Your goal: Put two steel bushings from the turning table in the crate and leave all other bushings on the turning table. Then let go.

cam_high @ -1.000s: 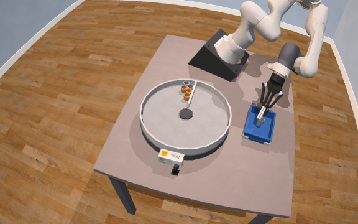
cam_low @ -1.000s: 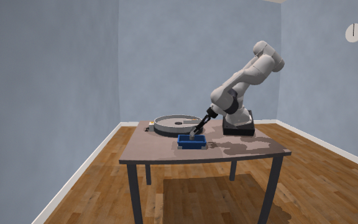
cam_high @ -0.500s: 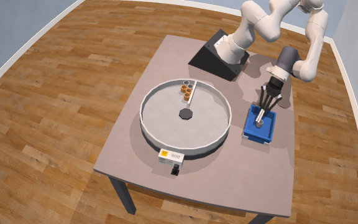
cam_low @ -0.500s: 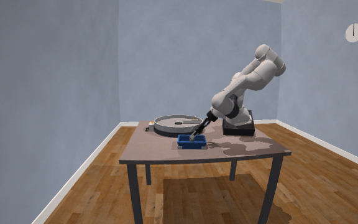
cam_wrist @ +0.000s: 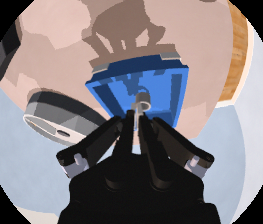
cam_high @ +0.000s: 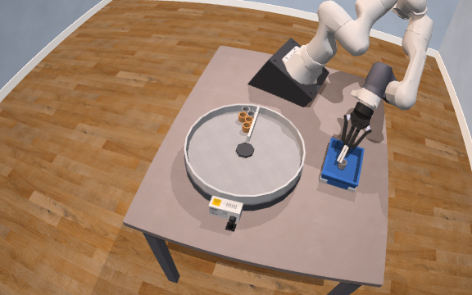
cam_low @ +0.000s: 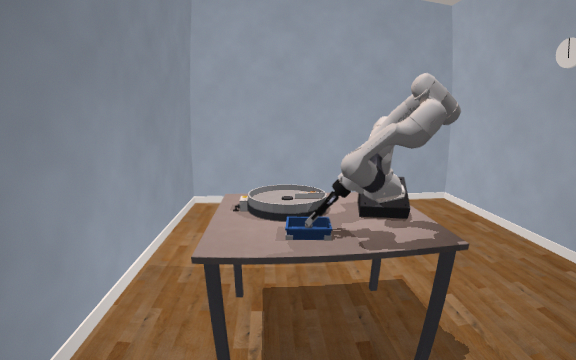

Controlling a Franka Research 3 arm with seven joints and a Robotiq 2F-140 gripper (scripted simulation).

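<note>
Now: the blue crate 2 cm ahead of my hand, 1 cm to the left of it and 4 cm below it. Round my hand: grey round turning table: 13 cm ahead, 34 cm to the right, 1 cm below.
</note>
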